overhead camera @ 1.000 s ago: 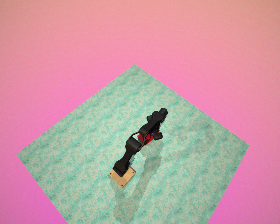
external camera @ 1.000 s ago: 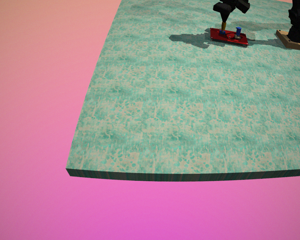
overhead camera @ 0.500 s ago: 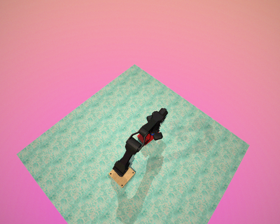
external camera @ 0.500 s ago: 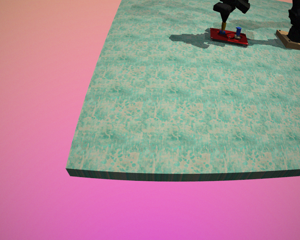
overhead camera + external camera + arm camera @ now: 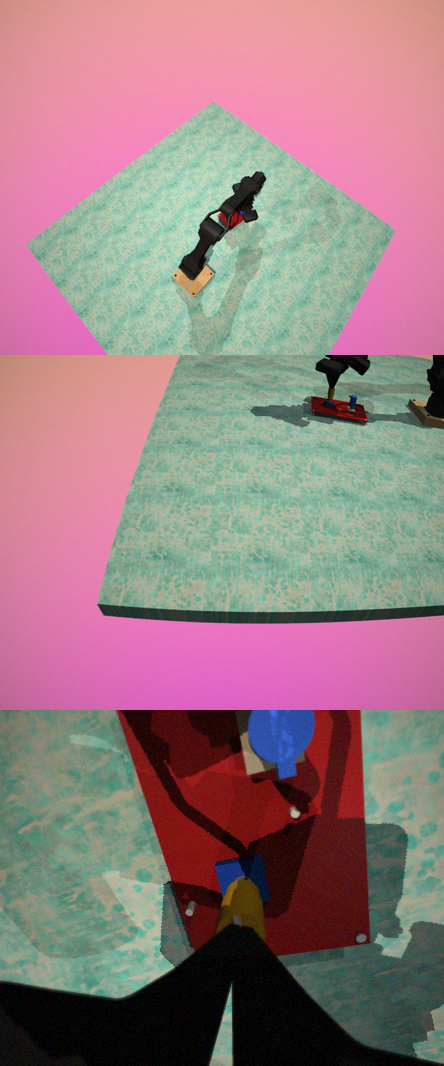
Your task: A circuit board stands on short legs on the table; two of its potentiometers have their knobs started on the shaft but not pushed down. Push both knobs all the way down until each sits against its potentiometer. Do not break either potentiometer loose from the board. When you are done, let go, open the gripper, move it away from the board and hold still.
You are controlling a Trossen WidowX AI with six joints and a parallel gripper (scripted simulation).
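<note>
Right now the blue potentiometer is 30 mm below my gripper tip. Also, from my gripper tip: tan potentiometer 60 mm behind, 30 mm to the left, 30 mm below.
</note>
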